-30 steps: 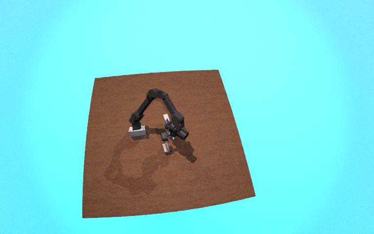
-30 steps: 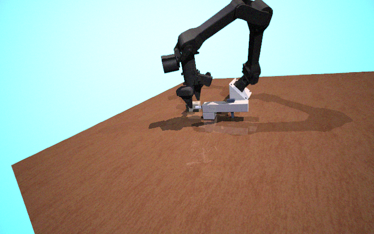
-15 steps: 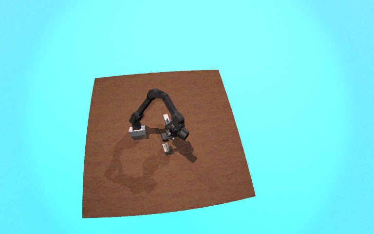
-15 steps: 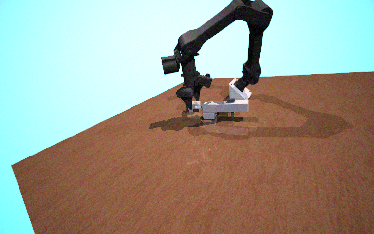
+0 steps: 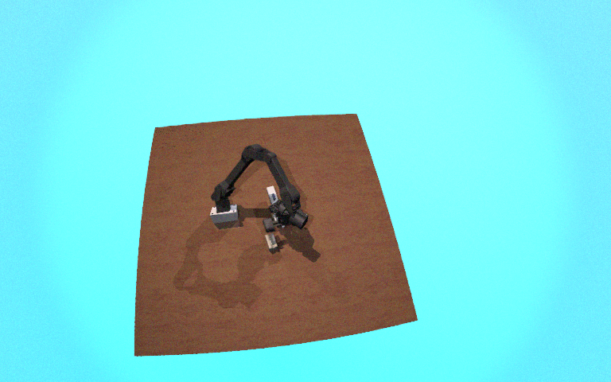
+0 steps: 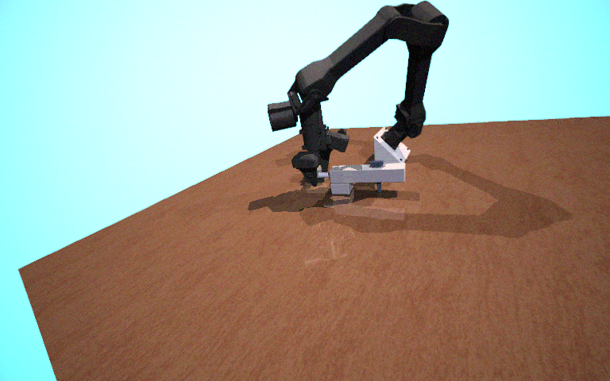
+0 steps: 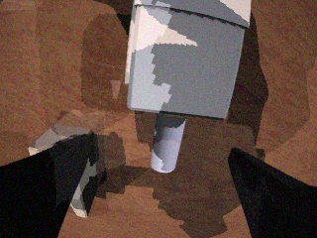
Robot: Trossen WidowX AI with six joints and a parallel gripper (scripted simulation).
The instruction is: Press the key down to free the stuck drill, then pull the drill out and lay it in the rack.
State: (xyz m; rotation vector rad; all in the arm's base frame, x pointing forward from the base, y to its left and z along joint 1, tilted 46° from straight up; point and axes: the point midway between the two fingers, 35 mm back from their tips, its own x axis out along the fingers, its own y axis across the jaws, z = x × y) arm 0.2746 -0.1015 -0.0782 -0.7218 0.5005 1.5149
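Now: the drill 6 cm to the left of my gripper tip, 1 cm behind it and 1 cm above it. Also, from my gripper tip: small dark-blue key: 15 cm to the left, 2 cm behind, 2 cm above; then small beige rack: 7 cm behind, 6 cm to the right, 2 cm below; then grey-white housing: 12 cm to the left, 2 cm behind, 1 cm above.
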